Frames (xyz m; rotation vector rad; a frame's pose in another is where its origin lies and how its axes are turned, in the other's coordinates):
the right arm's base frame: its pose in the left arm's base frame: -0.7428 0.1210 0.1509 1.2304 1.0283 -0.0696
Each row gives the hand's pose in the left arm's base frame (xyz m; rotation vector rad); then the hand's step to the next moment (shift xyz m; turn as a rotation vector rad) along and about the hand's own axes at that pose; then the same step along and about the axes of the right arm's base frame.
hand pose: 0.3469 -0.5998 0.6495 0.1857 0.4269 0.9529
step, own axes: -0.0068 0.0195 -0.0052 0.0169 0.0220 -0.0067
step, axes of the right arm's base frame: -0.0116 -0.0063 -0.0167 0.0081 0.0019 -0.0273
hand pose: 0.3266 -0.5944 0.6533 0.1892 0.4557 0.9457
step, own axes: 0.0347 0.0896 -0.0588 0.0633 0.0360 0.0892
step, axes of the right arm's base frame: 0.0137 -0.0342 -0.1065 0.0120 0.1090 -0.0351
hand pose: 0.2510 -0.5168 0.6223 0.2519 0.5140 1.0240
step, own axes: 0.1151 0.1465 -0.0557 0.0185 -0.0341 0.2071
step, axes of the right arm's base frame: 0.0394 0.0040 -0.1904 -0.0222 0.1956 0.0752
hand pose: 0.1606 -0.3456 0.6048 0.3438 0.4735 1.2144
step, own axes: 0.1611 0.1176 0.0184 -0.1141 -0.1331 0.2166
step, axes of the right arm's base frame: 0.0322 0.0862 -0.1779 -0.0541 0.1471 0.2304
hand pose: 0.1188 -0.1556 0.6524 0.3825 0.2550 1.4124
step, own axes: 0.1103 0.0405 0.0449 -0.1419 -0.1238 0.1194
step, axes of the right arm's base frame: 0.0062 0.0875 -0.0902 -0.0325 0.0491 0.2151
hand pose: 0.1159 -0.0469 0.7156 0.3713 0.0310 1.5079
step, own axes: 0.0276 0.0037 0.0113 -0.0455 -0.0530 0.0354
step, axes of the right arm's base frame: 0.0004 0.0231 -0.0193 0.0009 0.0180 0.0762
